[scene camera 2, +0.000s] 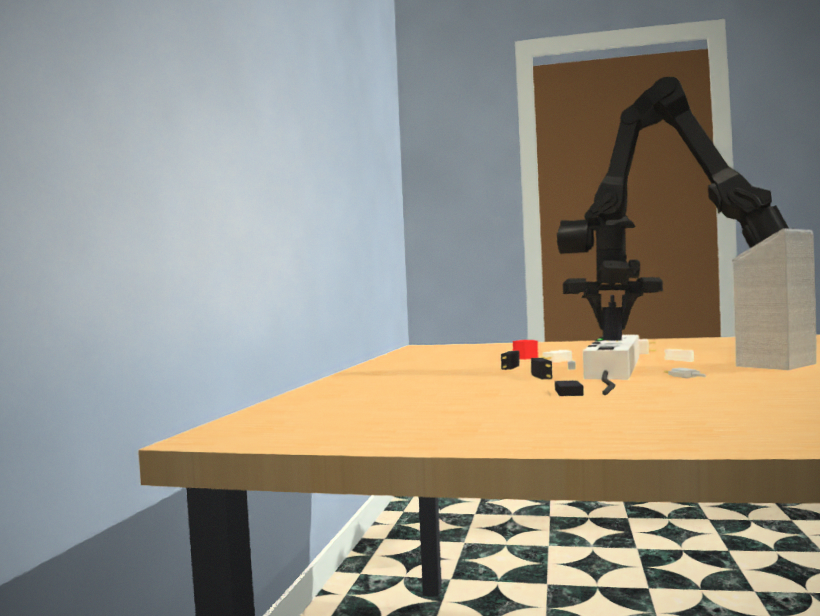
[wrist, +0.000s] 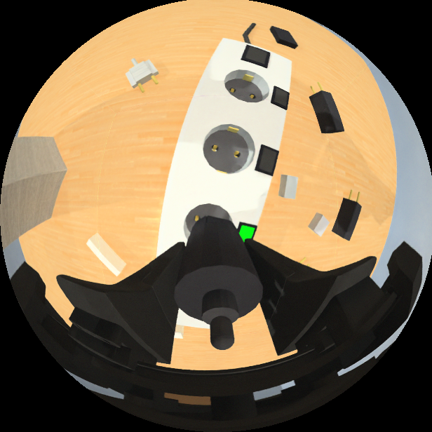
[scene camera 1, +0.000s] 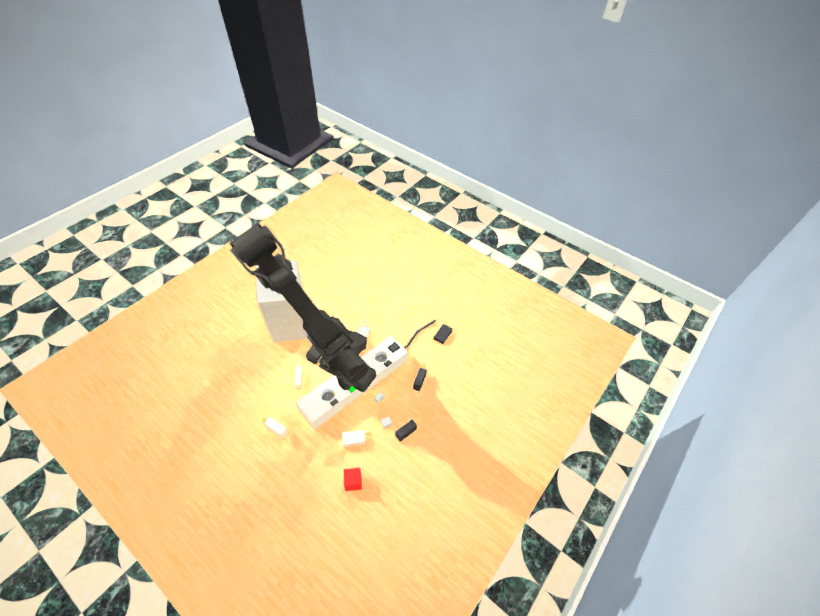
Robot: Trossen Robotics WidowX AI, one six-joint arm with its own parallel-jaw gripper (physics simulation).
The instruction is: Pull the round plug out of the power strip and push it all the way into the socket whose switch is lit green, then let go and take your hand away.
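Places are measured from the arm's base along level axes (x ahead, y left, z up), in millimetres.
Pixels of known places: gripper, between the fingertips: (scene camera 2: 612, 329) (scene camera 1: 345, 379); arm's base, origin of its link: (scene camera 2: 773, 242).
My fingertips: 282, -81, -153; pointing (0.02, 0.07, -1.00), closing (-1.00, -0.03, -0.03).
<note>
For each thing: its top centre in the pictures, then the offset to it from my fingertips, as dx, dy, dz. "*": a spot on its surface instead.
- green-lit switch, a spot on its surface: (scene camera 1: 349, 388) * +19, -9, -16
- black round plug, centre of its top: (scene camera 2: 611, 302) (scene camera 1: 342, 370) +0, -3, +54
- red cube, centre of its top: (scene camera 2: 525, 340) (scene camera 1: 352, 476) +167, -185, -32
The white power strip (scene camera 1: 310, 411) (scene camera 2: 606, 366) (wrist: 189, 167) lies on the table. A green-lit switch (scene camera 1: 351, 389) (wrist: 246, 232) is on it, beside a round socket (wrist: 196, 211) that is partly covered by the plug in the wrist view. My gripper (scene camera 1: 357, 383) (scene camera 2: 612, 324) (wrist: 214, 246) points down over the strip and is shut on the black round plug (scene camera 2: 613, 318) (wrist: 218, 285), which is upright. The plug's lower end is close to the strip's top, at this socket. Its pins are hidden, so I cannot tell whether they touch the socket. Two dark-switched sockets (wrist: 229, 149) (wrist: 246, 86) are open.
Black plugs (wrist: 326, 112) (wrist: 347, 218) and small grey blocks (wrist: 288, 186) (wrist: 319, 224) lie beside the strip. A grey plug (wrist: 141, 73) and a white block (wrist: 106, 254) lie on the other side. A red cube (scene camera 1: 352, 478) (scene camera 2: 525, 349) and the arm's pedestal (scene camera 2: 772, 298) stand on the table.
</note>
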